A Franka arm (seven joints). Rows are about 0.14 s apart.
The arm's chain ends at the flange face. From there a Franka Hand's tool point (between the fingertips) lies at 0.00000 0.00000 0.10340 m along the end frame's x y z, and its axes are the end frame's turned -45 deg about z.
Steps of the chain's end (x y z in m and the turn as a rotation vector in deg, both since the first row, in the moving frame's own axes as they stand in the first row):
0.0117, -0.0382, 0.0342, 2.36, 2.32, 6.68
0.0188, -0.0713, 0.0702, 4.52, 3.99, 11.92
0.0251, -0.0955, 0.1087, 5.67, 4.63, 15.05
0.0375, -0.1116, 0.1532, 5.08, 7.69, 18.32
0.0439, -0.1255, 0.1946, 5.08, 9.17, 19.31
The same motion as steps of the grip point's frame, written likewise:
0.0412, -0.0184, 0.0340, 0.03, 3.31, 6.68
0.0745, -0.0367, 0.0696, 0.37, 6.02, 11.92
0.0984, -0.0494, 0.1079, 0.74, 7.28, 15.05
0.1209, -0.0466, 0.1519, -1.85, 9.03, 18.32
0.1367, -0.0496, 0.1929, -2.89, 10.08, 19.31

